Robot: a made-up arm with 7 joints.
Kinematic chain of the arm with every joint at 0, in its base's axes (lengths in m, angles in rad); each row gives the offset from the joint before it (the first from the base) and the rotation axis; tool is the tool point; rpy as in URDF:
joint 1: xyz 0 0 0 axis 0.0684 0.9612 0.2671
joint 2: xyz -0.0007 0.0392 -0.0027 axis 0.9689 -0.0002 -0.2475
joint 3: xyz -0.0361 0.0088 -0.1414 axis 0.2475 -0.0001 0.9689
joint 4: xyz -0.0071 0 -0.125 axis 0.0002 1 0
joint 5: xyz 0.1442 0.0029 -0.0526 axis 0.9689 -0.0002 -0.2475
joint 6: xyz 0.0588 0 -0.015 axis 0.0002 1 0
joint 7: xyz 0.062 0 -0.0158 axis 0.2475 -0.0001 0.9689
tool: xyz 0 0 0 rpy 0 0.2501 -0.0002
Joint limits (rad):
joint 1: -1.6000..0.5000
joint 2: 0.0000..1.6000
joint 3: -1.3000..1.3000
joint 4: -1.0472..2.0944
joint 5: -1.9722..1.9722
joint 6: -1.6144..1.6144
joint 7: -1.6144..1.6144
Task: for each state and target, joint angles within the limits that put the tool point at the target. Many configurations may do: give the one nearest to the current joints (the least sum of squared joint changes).
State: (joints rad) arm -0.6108 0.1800 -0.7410 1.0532 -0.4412 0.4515 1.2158
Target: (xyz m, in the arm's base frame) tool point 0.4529 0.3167 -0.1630
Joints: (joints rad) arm -1.2012 0.8214 -0.6143 1.3282 -0.3959 0.2129 1.2158
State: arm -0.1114 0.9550 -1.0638 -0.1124 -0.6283 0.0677 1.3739
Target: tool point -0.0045 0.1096 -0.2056
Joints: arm 0.1397 1.5827 -1.2274 -0.8625 -0.6171 -0.0716 1.3739
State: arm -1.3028 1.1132 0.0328 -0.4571 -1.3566 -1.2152 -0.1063
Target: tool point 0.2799 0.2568 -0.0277
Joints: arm -0.5055 0.7878 0.2003 -0.1722 -1.4305 -1.3919 -0.1063
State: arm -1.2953 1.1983 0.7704 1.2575 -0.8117 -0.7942 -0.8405
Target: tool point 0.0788 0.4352 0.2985
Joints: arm -1.4601 1.6000 0.5235 0.7843 -0.7412 -0.6801 -0.8405
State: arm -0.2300 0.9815 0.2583 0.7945 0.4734 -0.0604 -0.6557
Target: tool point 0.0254 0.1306 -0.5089
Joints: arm 0.1289 0.2184 -0.1154 0.7791 0.4860 -0.1325 -0.6557
